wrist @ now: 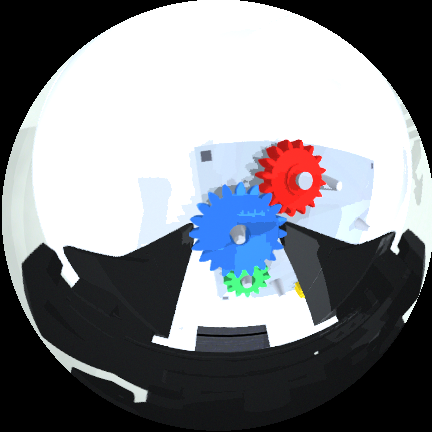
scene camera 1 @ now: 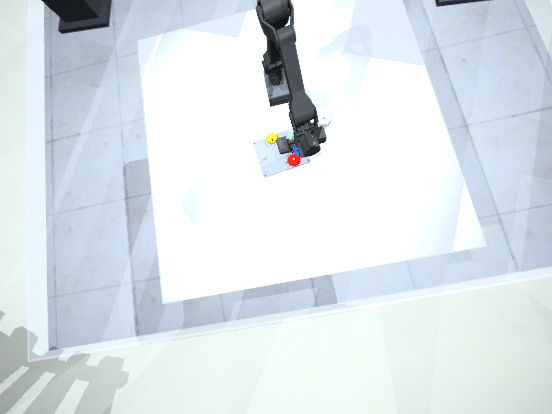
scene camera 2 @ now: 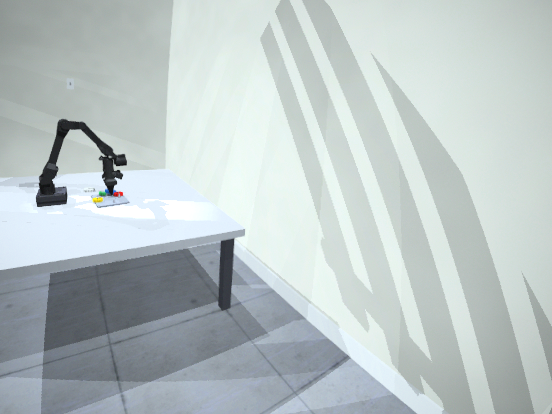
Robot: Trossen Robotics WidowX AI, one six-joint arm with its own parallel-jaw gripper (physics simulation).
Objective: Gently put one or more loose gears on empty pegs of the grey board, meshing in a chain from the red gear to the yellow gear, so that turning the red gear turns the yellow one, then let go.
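Places are measured from the arm's base along level axes (x ahead, y left, z up), in centimetres.
Pixels of known places: gripper, fingertip midpoint: (wrist: 236, 227) (scene camera 2: 110, 193); arm's base, origin of the base link: (scene camera 1: 275, 78) (scene camera 2: 47, 193).
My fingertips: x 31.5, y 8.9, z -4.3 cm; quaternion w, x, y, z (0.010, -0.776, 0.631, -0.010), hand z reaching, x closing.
Note:
For each thing: its middle in the pictures, then the offset to it from my fingertips. "spot": a spot on its surface instead.
- blue gear, body centre: (wrist: 238, 231) (scene camera 1: 300, 149) dx +0.1, dy +0.0, dz +0.8 cm
- grey board, body centre: (wrist: 318, 244) (scene camera 1: 280, 149) (scene camera 2: 108, 197) dx -0.6, dy -8.6, dz +0.2 cm
- green gear, body centre: (wrist: 245, 275) (scene camera 1: 295, 139) (scene camera 2: 102, 193) dx -4.5, dy -1.9, dz +0.5 cm
- yellow gear, body centre: (wrist: 314, 282) (scene camera 1: 271, 138) (scene camera 2: 97, 199) dx -6.2, dy -12.1, dz +0.4 cm
- board's side, surface spot: (wrist: 362, 223) spot: dx +2.8, dy -15.0, dz +0.7 cm
- whitish gear, body centre: (scene camera 1: 323, 119) (scene camera 2: 89, 189) dx -13.4, dy +10.9, dz -0.4 cm
My gripper (wrist: 236, 227) (scene camera 2: 110, 193) is shut on the blue gear (wrist: 215, 220) (scene camera 1: 296, 150), which it holds flat over the grey board (wrist: 220, 160) (scene camera 1: 272, 169) (scene camera 2: 119, 202). A peg's tip shows in the blue gear's hole; how far down the gear sits is unclear. The red gear (wrist: 287, 172) (scene camera 1: 293, 160) (scene camera 2: 118, 194) is on a peg, its teeth against the blue gear's in the wrist view. The green gear (wrist: 246, 283) (scene camera 1: 293, 138) (scene camera 2: 102, 193) has a peg through it, partly under the blue gear's edge. The yellow gear (scene camera 1: 271, 138) (scene camera 2: 98, 200) (wrist: 299, 289) is at the board's other side.
Empty pegs stand beside the red gear (wrist: 338, 185), near the board's side (wrist: 362, 223) and between the green and yellow gears (wrist: 278, 287). A whitish gear (scene camera 1: 325, 119) (scene camera 2: 89, 190) lies off the board. The arm's base (scene camera 1: 278, 96) (scene camera 2: 51, 197) stands behind the board.

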